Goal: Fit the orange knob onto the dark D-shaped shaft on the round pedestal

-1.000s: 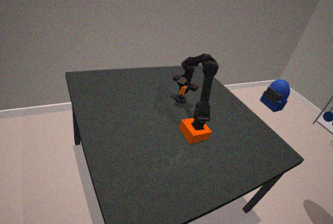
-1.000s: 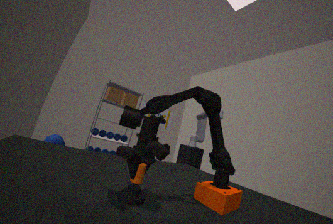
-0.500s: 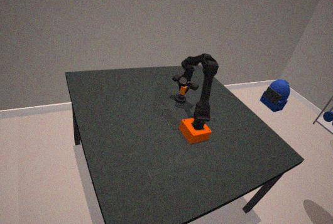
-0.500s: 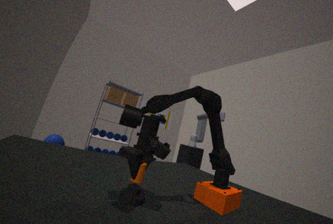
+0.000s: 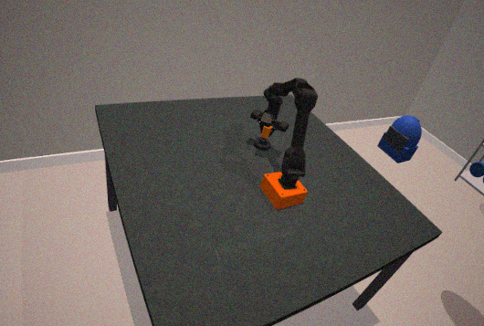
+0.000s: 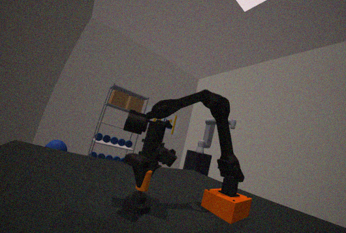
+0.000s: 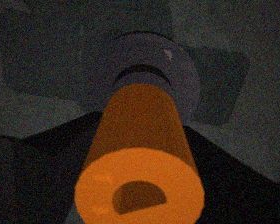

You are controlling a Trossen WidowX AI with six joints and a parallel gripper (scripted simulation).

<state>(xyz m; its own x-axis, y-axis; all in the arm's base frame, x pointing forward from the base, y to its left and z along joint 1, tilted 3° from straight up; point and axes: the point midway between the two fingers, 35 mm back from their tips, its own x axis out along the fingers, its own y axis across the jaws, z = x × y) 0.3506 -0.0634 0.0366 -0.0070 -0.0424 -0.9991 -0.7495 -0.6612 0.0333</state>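
Now: gripper tip 2 cm below the orange knob. Round my gripper tip: round pedestal (4 cm below).
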